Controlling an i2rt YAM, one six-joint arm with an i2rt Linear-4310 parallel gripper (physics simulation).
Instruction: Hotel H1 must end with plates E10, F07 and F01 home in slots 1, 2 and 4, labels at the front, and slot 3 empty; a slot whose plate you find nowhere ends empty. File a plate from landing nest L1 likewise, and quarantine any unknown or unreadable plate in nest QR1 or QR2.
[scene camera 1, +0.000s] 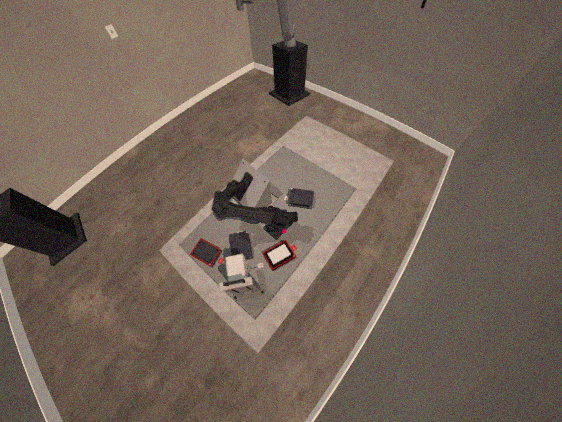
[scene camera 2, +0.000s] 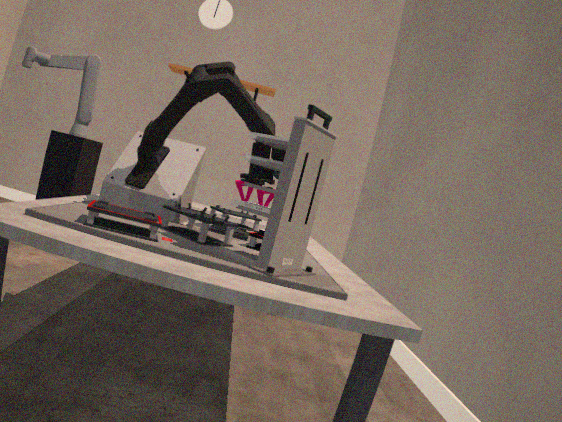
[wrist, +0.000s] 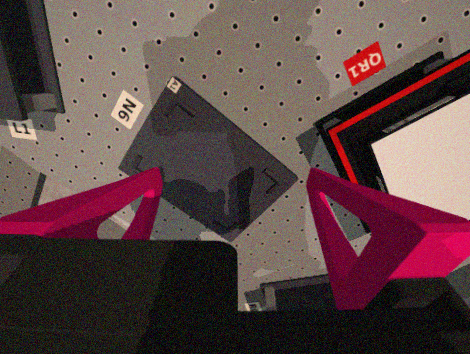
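Observation:
My gripper is open, with magenta fingers wide apart above the dark nest N6, and holds no plate. N6 shows no plate, and its corner is marked A1. A white-topped plate lies in red-rimmed nest QR1, right of the fingers in the wrist view. The other red-rimmed nest shows a dark bed. Landing nest L1 is cut off at the wrist view's upper left; its contents cannot be told. Hotel H1 stands upright; its slot contents and labels are unreadable.
Another dark nest stands beside the hotel, and a dark nest shows partly at the wrist view's bottom edge. A dark nest stands on the arm's far side. The hotel's tall side panel and handle rise close to the gripper.

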